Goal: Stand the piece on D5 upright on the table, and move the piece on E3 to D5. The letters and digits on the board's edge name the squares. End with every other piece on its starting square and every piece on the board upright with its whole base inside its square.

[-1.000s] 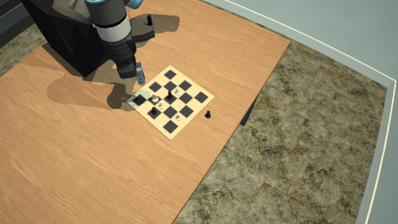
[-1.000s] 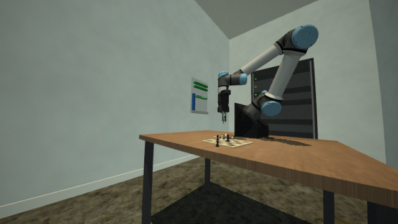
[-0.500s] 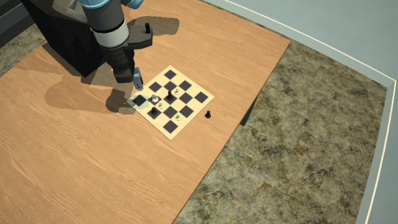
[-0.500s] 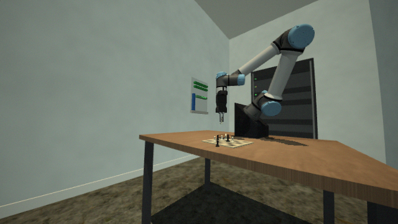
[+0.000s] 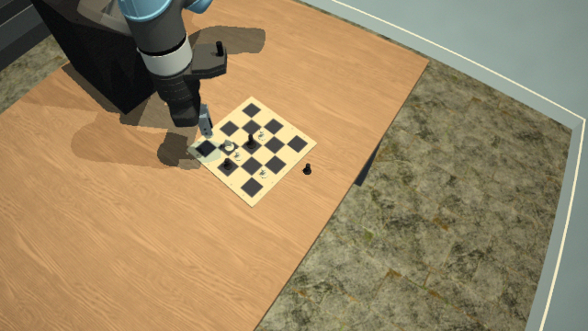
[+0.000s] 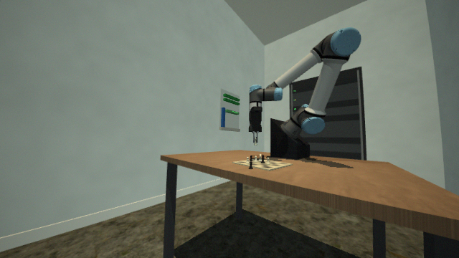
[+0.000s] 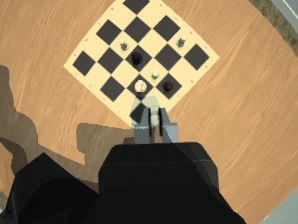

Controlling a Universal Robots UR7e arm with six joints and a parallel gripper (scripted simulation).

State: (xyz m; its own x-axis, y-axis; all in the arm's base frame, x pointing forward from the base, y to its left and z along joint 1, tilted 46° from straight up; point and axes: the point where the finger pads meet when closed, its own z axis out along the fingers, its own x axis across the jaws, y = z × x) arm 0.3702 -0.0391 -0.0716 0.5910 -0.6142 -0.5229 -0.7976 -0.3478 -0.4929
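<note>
Now: the chessboard 120 mm below my hand, 70 mm to the left of it and 50 mm ahead of it.
</note>
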